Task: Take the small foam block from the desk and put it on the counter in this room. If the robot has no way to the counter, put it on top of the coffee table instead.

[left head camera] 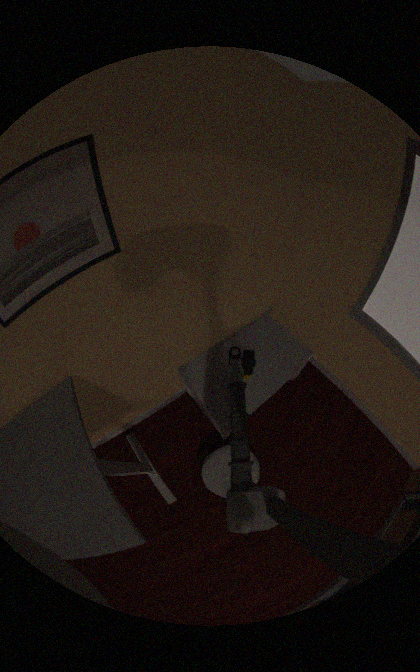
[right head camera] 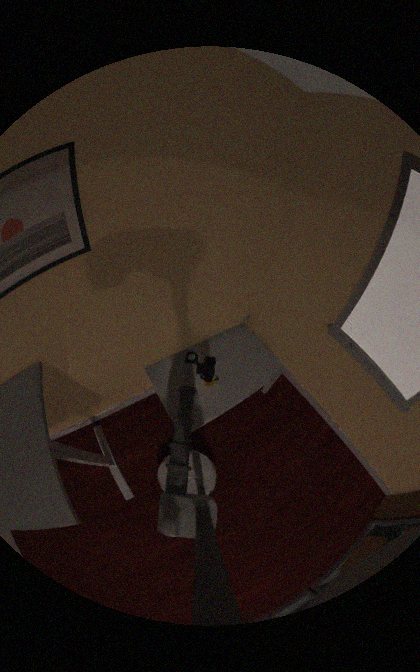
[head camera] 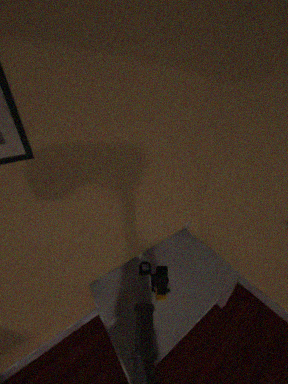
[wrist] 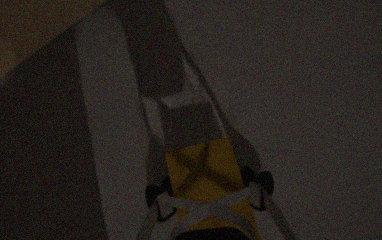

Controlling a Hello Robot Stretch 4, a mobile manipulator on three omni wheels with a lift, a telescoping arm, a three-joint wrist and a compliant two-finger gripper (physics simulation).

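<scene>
The small foam block is yellow-orange, with a dark cross-shaped shadow on its top in the wrist view. My gripper is shut on it, one dark fingertip at each side. The block is over a light grey surface in the room's corner. The shadow of the gripper meets the block's far end in the wrist view. Whether the block touches the surface cannot be told. Whether this surface is the counter or another table is unclear.
Another large grey table top with a T-shaped foot stands at the left. A round white disc lies below my arm. Tan walls border the corner surface. The floor is dark red.
</scene>
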